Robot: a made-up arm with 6 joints. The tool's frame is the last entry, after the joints. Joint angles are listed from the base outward.
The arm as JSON. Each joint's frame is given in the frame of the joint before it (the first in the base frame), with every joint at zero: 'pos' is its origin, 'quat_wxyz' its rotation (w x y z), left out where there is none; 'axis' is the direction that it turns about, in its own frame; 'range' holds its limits. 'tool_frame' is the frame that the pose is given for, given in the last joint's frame.
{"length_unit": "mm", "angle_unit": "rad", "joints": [
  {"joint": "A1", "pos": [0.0, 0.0, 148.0], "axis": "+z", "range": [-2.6, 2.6]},
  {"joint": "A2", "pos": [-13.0, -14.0, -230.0], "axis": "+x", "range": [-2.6, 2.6]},
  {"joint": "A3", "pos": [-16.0, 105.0, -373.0], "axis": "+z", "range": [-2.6, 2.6]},
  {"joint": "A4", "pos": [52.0, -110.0, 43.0], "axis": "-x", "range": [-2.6, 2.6]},
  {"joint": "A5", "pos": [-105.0, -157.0, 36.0], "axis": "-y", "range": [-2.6, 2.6]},
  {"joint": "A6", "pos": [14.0, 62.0, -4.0], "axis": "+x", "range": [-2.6, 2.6]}
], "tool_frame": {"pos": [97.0, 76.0, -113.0]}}
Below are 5 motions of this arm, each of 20 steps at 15 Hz.
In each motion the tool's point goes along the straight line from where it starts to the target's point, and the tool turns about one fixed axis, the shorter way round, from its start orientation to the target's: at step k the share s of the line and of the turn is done. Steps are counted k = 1, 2, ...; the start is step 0. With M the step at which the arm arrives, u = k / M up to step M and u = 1 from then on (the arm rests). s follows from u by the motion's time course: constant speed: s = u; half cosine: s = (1 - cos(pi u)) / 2; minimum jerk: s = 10 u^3 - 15 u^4 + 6 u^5.
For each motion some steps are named. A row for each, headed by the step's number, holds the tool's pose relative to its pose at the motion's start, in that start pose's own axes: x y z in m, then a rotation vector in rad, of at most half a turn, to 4 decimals.
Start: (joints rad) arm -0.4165 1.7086 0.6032 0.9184 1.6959 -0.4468
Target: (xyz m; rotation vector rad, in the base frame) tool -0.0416 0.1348 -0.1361 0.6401 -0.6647 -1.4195
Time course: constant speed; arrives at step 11
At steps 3, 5, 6, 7, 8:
3: -0.0004 -0.0503 0.0438 -0.1767 0.3227 -0.0591
5: -0.0007 -0.0838 0.0730 -0.2944 0.5379 -0.0985
6: -0.0009 -0.1006 0.0876 -0.3533 0.6455 -0.1182
7: -0.0010 -0.1173 0.1022 -0.4122 0.7531 -0.1378
8: -0.0011 -0.1341 0.1168 -0.4711 0.8606 -0.1575

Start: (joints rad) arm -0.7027 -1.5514 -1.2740 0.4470 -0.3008 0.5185
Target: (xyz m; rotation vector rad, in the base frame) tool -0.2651 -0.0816 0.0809 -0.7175 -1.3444 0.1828
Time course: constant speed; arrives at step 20
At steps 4, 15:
4: 0.0291 -0.0091 0.0456 0.3402 -0.1725 0.1262
15: 0.1093 -0.0343 0.1709 1.2758 -0.6469 0.4734

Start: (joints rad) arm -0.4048 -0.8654 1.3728 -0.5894 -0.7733 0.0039
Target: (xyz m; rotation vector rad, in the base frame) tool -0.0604 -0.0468 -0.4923 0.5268 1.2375 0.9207
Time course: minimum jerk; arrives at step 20
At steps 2, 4, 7, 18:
2: 0.0010 0.0014 0.0017 0.0017 -0.0048 0.0054
4: 0.0068 0.0092 0.0115 0.0113 -0.0326 0.0368
7: 0.0277 0.0374 0.0467 0.0459 -0.1325 0.1494
18: 0.1166 0.1575 0.1968 0.1933 -0.5585 0.6297

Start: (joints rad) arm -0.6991 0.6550 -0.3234 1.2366 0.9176 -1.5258
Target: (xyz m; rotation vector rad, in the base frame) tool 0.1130 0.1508 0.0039 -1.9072 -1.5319 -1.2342
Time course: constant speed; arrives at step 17
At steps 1, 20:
1: 0.0069 -0.0125 0.0015 0.0164 -0.0056 -0.0778
20: 0.1176 -0.2133 0.0258 0.2780 -0.0952 -1.3226

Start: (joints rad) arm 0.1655 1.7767 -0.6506 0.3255 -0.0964 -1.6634
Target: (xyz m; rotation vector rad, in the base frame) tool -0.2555 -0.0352 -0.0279 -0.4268 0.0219 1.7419
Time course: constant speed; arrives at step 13
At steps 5, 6, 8, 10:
5: -0.0873 -0.1097 0.0090 -0.2720 -0.1826 0.4246
6: -0.1047 -0.1317 0.0108 -0.3264 -0.2192 0.5096
8: -0.1396 -0.1756 0.0144 -0.4352 -0.2922 0.6794
10: -0.1745 -0.2195 0.0180 -0.5440 -0.3653 0.8493

